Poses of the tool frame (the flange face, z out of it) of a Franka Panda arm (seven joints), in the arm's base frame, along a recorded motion.
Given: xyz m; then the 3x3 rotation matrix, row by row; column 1 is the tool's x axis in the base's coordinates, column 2 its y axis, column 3 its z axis. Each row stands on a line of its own.
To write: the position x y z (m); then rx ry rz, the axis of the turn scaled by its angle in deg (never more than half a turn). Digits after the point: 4 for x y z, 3 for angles.
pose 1, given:
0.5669, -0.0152, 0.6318
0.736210, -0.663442, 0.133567
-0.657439, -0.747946, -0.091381
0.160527, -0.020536, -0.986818
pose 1, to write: 0.5669, -0.0152, 0.6318, 165.675, -63.048, 14.038
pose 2, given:
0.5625, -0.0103, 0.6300
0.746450, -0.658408, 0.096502
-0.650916, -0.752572, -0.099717
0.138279, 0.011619, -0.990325
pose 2, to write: 0.5625, -0.0103, 0.6300, 165.001, -61.914, 11.102
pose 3, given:
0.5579, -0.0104, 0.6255
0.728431, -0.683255, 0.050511
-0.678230, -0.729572, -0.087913
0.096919, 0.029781, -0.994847
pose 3, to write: 0.5579, -0.0104, 0.6255, 163.947, -64.645, 7.000
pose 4, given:
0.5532, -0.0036, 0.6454
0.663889, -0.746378, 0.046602
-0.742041, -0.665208, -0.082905
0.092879, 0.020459, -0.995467
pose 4, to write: 0.5532, -0.0036, 0.6454, 161.204, -72.171, 6.763
